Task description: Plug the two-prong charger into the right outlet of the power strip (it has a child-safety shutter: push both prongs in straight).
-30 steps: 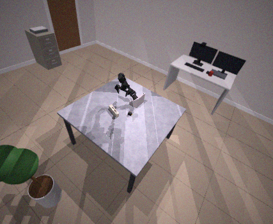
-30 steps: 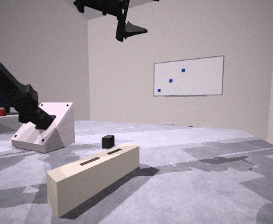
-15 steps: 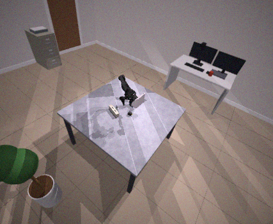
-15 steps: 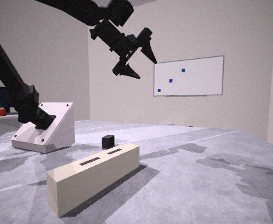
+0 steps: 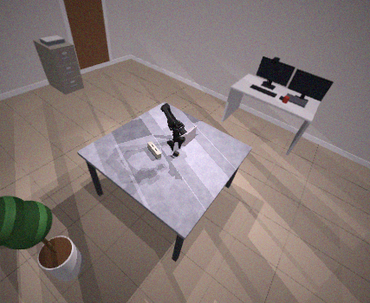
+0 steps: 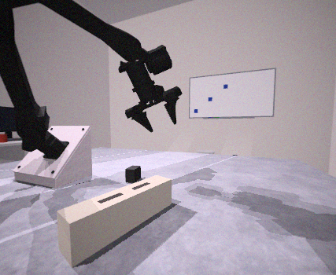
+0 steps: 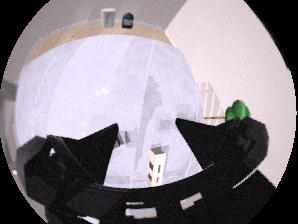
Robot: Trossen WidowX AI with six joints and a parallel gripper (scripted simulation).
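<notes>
My gripper tip is now 9 cm past the two-prong charger, 3 cm to the left of it and 14 cm above it.
</notes>
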